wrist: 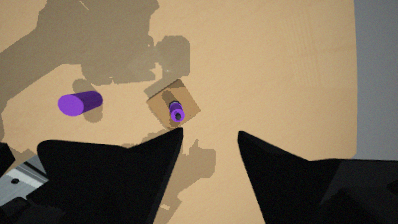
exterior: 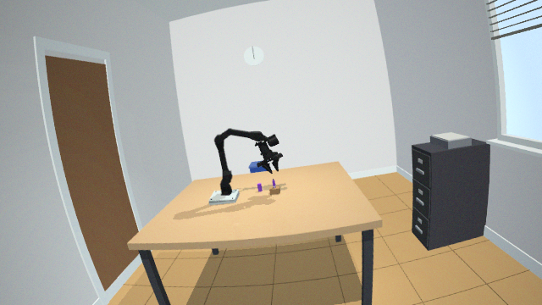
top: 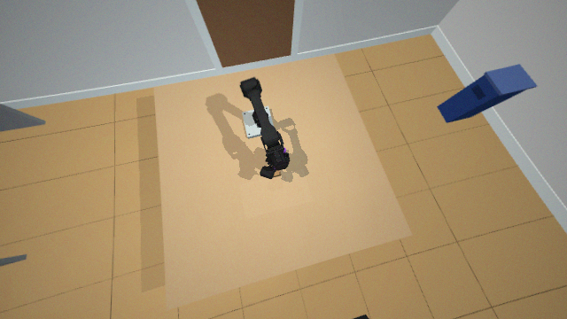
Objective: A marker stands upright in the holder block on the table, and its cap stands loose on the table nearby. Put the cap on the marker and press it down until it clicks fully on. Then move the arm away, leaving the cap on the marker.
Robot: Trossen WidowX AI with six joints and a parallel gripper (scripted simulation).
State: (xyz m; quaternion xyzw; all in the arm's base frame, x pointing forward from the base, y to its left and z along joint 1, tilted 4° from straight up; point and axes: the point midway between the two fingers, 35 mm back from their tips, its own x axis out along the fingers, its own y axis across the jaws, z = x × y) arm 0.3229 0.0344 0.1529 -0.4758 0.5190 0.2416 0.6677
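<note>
Right now my gripper tip is 13 cm past the purple cap, 8 cm to the right of it and 11 cm above it. The rest, counted from my gripper tip: holder block (2 cm behind, 1 cm to the left, 12 cm below).
</note>
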